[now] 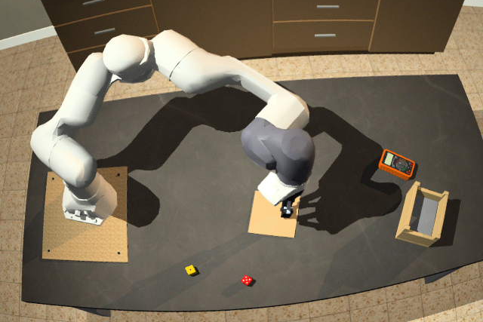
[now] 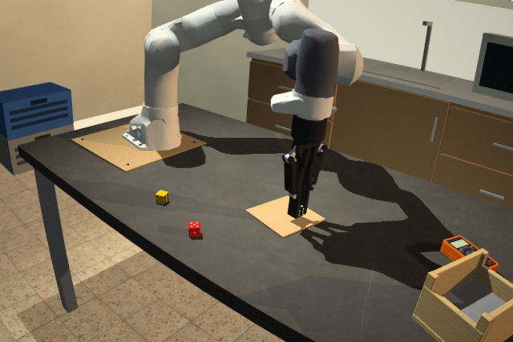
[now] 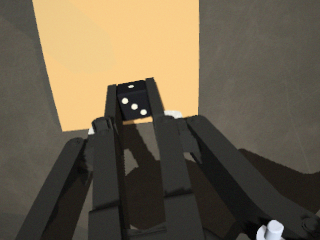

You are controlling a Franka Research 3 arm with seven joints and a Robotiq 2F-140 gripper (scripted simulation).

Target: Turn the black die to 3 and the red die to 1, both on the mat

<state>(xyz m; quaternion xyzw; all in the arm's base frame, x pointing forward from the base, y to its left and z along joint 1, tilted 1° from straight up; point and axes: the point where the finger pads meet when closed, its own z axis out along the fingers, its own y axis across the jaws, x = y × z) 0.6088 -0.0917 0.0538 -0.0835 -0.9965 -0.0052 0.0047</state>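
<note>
Right now the tan mat is 50 mm below my hand and 30 mm behind it. Round my hand: black die 20 mm below; then yellow die 300 mm behind, 160 mm to the right, 40 mm below; then red die 210 mm to the right, 140 mm behind, 40 mm below.
</note>
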